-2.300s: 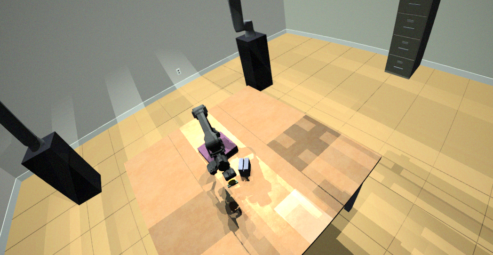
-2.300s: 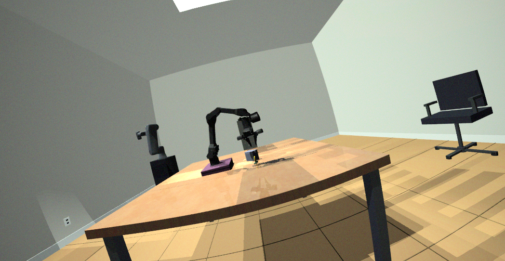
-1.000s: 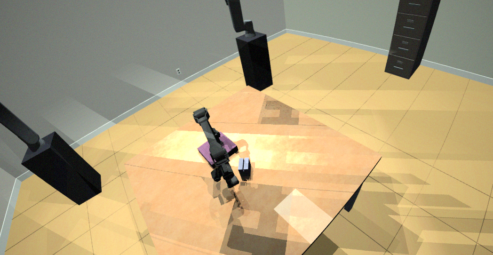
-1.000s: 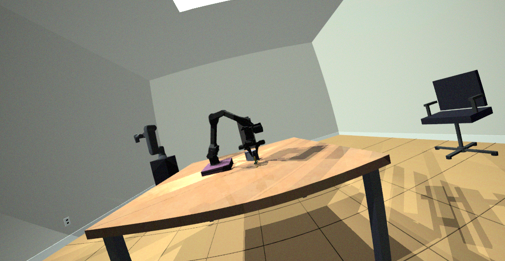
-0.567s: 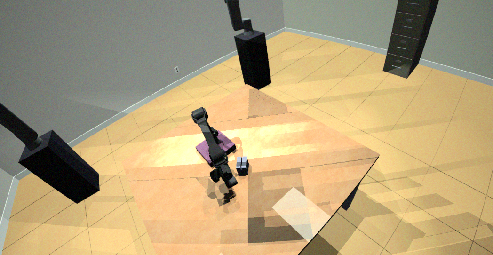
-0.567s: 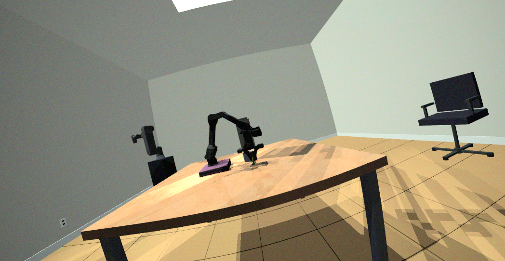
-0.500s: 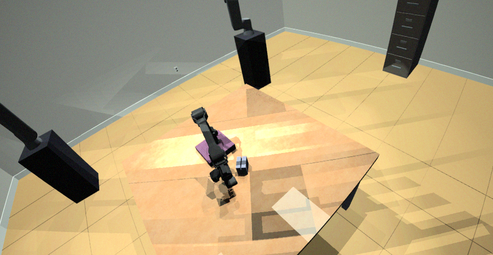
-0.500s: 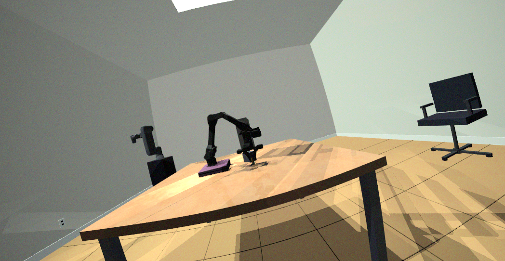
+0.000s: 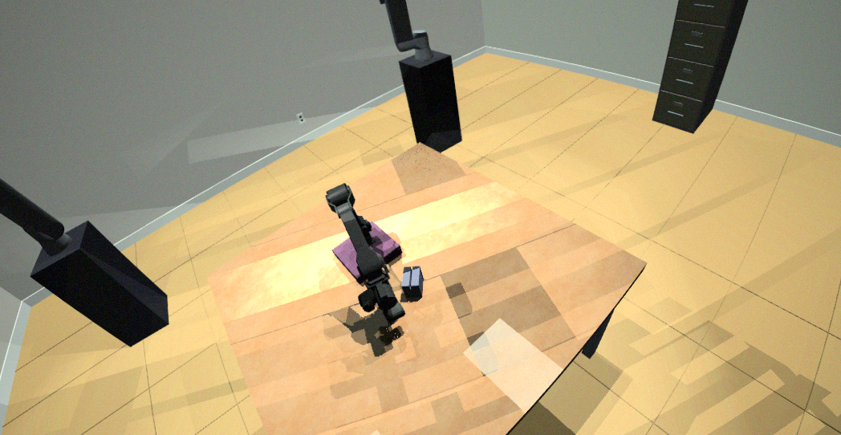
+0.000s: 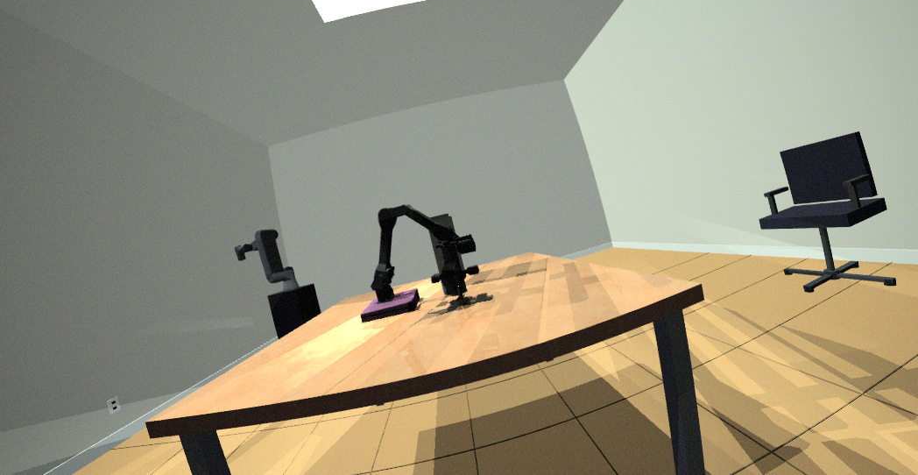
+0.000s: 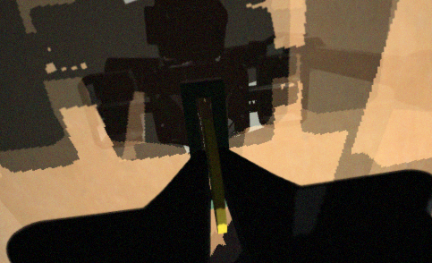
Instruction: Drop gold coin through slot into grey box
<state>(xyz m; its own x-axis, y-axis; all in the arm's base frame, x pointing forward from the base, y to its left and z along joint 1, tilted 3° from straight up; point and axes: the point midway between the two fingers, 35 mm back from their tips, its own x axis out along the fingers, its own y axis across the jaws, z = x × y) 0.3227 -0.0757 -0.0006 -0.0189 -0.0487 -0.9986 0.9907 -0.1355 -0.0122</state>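
The gold coin is 10 mm above my gripper tip.
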